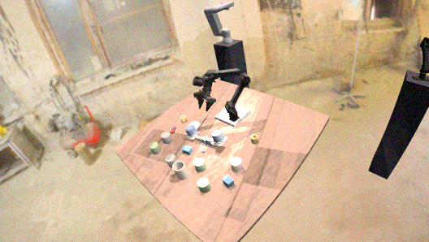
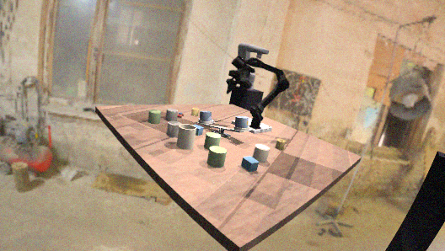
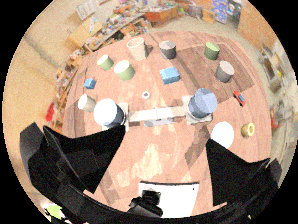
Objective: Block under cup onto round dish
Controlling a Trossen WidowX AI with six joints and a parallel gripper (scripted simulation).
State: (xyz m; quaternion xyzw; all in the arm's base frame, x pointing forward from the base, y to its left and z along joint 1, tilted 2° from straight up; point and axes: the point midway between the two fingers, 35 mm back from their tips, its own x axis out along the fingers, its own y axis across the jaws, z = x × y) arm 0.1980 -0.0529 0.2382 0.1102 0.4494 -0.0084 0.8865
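My gripper tip is 18 cm above the grey block, 9 cm short of it and 8 cm to the left of it. From my gripper tip the other things lie so: balance beam: 19 cm below, 7 cm ahead, 5 cm to the left; then round dish: 22 cm below, 18 cm to the right; then red toy car: 29 cm to the right, 21 cm below, 14 cm ahead.
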